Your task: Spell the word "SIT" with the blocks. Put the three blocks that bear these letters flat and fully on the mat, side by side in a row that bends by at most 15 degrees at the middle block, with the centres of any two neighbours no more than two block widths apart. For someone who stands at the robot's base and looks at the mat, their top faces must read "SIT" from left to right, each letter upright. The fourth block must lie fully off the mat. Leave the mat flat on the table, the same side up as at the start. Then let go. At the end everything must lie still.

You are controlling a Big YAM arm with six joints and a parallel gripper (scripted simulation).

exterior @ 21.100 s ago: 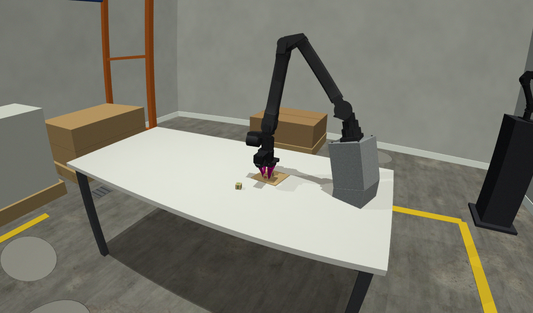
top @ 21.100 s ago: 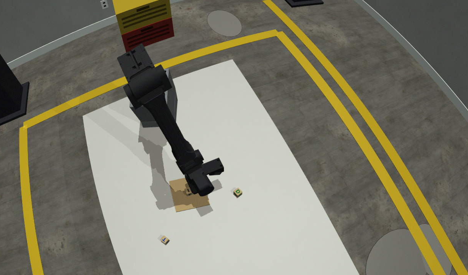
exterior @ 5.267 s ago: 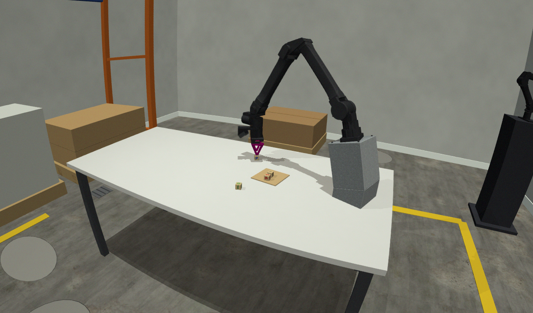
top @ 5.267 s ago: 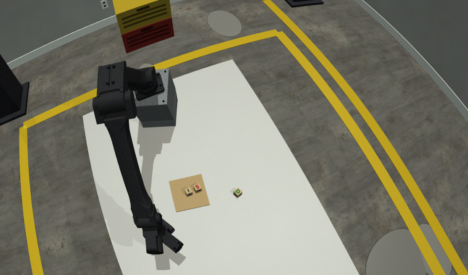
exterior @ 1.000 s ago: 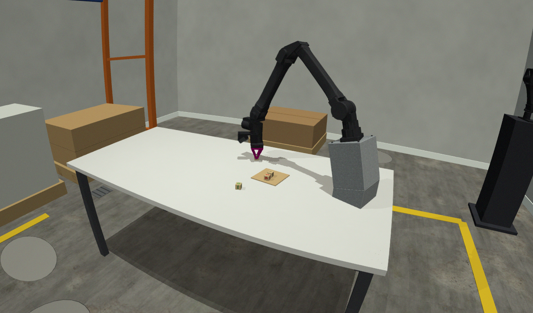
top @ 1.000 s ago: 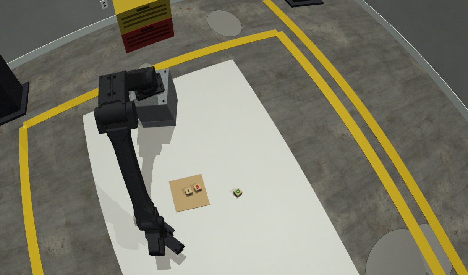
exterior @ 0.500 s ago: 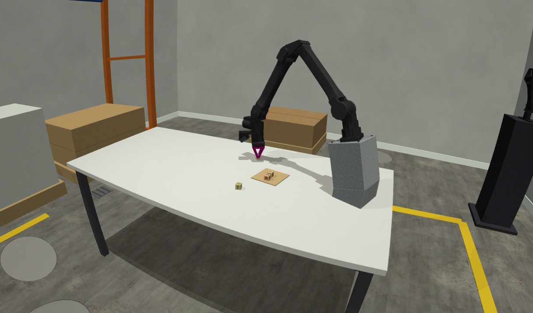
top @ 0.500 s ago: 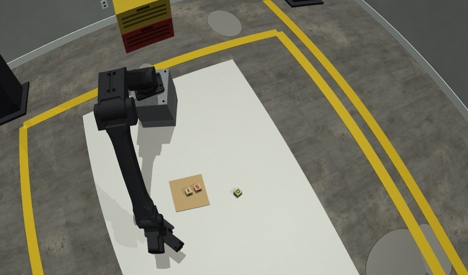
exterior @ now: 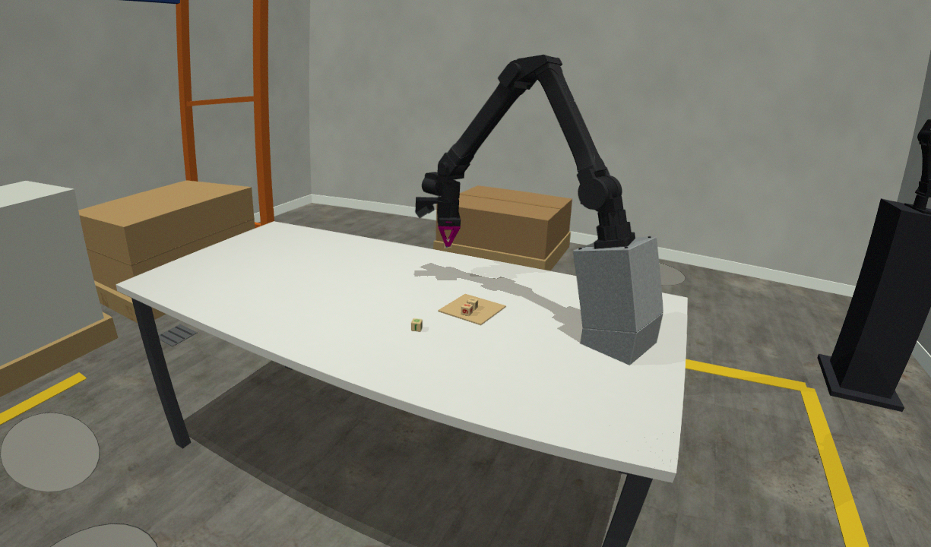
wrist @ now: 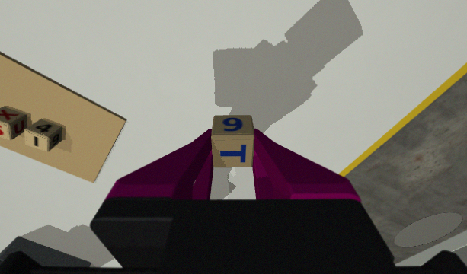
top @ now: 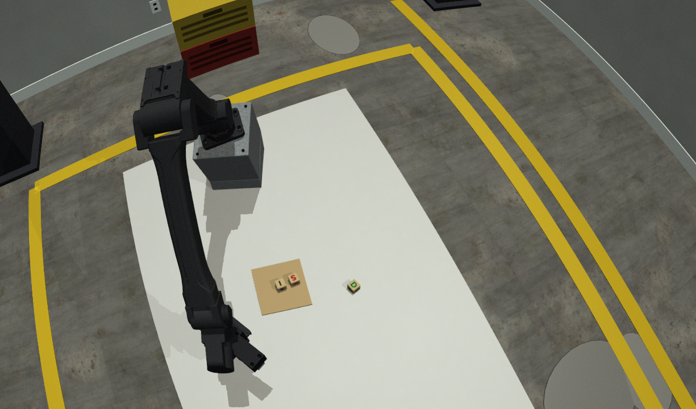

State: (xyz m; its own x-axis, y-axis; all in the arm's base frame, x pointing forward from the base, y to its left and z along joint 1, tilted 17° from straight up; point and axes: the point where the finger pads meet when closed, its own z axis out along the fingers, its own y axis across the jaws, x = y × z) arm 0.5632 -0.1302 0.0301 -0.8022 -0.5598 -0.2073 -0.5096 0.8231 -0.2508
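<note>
The I block lies 170 mm behind my hand, 160 mm to the left of it and 100 mm below it. Also, from my hand: S block (200 mm to the left, 180 mm behind, 100 mm below); then tan mat (170 mm behind, 160 mm to the left, 120 mm below); then T block (right at my hand).
</note>
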